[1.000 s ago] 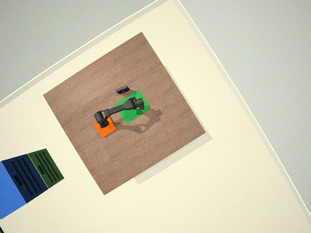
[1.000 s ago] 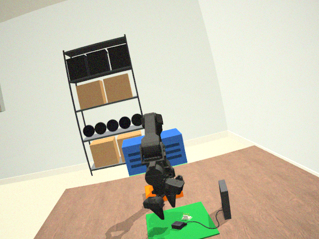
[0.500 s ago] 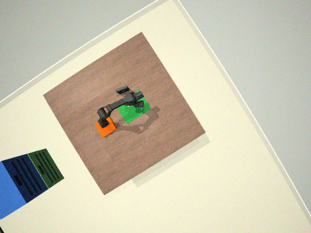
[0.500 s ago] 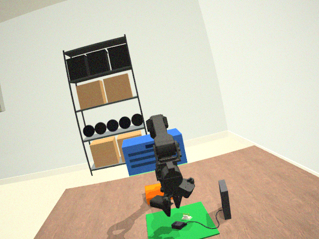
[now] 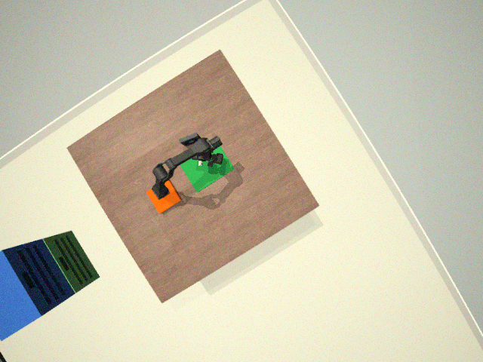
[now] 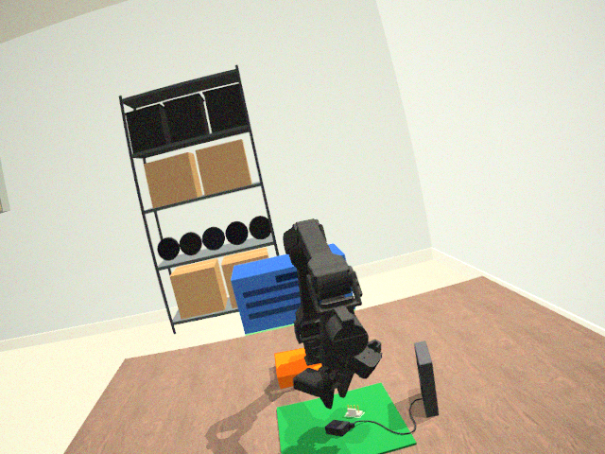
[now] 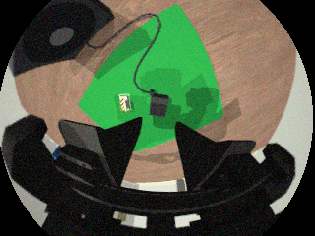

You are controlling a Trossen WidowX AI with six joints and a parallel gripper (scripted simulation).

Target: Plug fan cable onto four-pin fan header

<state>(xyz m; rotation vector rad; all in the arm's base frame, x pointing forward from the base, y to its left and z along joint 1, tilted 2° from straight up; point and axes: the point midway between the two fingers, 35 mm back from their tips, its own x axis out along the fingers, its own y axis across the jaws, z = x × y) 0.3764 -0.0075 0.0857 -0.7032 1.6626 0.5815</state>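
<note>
Now: the fan plug 60 mm below my gripper tip, 10 mm to the right of it and 10 mm behind it. Round my gripper tip: green board (90 mm below, 40 mm behind); then fan header (70 mm below, 60 mm behind, 40 mm to the left); then dark fan (180 mm to the left, 20 mm below, 20 mm behind).
</note>
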